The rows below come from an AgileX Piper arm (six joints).
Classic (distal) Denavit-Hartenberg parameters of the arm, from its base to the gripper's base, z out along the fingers. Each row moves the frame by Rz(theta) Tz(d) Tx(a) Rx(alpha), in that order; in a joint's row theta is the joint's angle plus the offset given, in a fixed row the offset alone. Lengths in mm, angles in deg.
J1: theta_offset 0, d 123, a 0, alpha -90
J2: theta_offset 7.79, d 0, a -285.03, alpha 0
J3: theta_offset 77.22, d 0, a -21.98, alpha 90
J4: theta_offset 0, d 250.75, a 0, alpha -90
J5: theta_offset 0, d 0, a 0, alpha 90
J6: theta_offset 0, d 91, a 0, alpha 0
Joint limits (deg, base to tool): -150..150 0..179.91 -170..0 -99.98..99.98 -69.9..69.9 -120..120
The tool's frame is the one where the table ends.
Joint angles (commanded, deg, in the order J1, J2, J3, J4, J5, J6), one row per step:
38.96, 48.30, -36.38, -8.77, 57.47, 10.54
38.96, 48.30, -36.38, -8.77, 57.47, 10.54
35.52, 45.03, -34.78, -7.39, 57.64, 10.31
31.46, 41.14, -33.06, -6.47, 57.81, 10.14
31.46, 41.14, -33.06, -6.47, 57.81, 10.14
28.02, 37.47, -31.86, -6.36, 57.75, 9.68
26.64, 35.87, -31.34, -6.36, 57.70, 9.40
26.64, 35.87, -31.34, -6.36, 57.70, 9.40
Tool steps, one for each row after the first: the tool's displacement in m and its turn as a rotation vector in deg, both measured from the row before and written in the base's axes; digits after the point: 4 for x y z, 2 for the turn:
0.0000, 0.0000, 0.0000, 0.00, 0.00, 0.00
-0.0058, -0.0117, -0.0013, 1.90, -0.41, -3.41
-0.0070, -0.0130, -0.0013, 1.79, -1.19, -4.00
0.0000, 0.0000, 0.0000, 0.00, 0.00, 0.00
-0.0066, -0.0107, 0.0004, 1.13, -2.22, -3.04
-0.0031, -0.0042, 0.0000, 0.37, -1.05, -1.14
0.0000, 0.0000, 0.0000, 0.00, 0.00, 0.00

